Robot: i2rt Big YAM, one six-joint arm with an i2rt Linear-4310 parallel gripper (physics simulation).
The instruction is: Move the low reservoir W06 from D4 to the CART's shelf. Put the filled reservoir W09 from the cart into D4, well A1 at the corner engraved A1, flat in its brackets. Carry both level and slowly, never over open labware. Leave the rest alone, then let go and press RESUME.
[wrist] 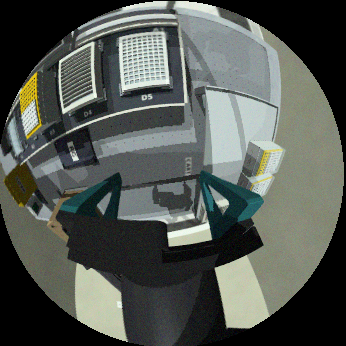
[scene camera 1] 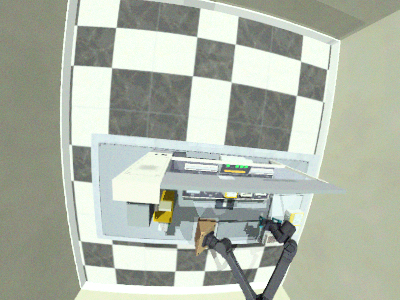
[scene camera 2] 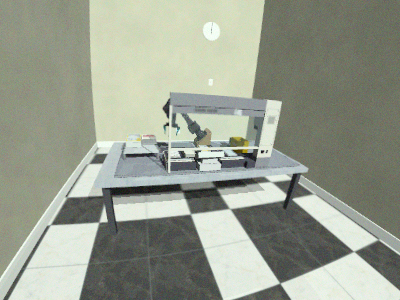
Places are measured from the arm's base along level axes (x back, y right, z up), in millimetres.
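Pixels of known places: gripper, between the fingertips: point(wrist: 160, 175) point(scene camera 1: 265, 217); arm's base, origin of its link: point(scene camera 1: 207, 238).
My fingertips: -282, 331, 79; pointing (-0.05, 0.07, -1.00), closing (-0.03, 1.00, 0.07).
For each thing: its top centre in the pictures, then the offset to it from my fingertips, as dx, dy, dz. "*": a spot on its surface instead.
- white striped reservoir, centre of its top: point(wrist: 74, 75) -156, -152, -88
- reservoir with a reddish top, centre of its top: point(wrist: 218, 212) point(scene camera 1: 273, 239) point(scene camera 2: 148, 135) +243, +224, -83
- white gridded rack, centre of its top: point(wrist: 142, 55) -173, -29, -105
- yellow bin, a spot on its surface: point(wrist: 20, 185) * +89, -621, -90
A white striped reservoir point(wrist: 78, 77) sits in slot D4, left of the slot labelled D5. The light cart shelf point(scene camera 1: 287, 201) point(scene camera 2: 135, 150) point(wrist: 227, 117) stands beside the deck. A reservoir with a reddish top point(scene camera 1: 271, 239) point(scene camera 2: 148, 137) is on the cart; in the wrist view the right finger covers most of that spot. My gripper point(scene camera 1: 270, 220) point(scene camera 2: 172, 131) point(wrist: 160, 175) is open and empty, raised above the table near the cart, apart from both reservoirs. Lettering W06 and W09 and the A1 corner cannot be read. The RESUME button cannot be made out.
A white gridded rack point(wrist: 144, 59) sits in D5. Yellow-edged boxes point(wrist: 265, 159) stand on the cart. A grey hood panel point(scene camera 1: 250, 184) point(scene camera 2: 215, 101) spans above the deck. A yellow bin point(scene camera 1: 164, 207) point(scene camera 2: 239, 144) point(wrist: 20, 185) and a brown block point(scene camera 1: 202, 231) stand farther off.
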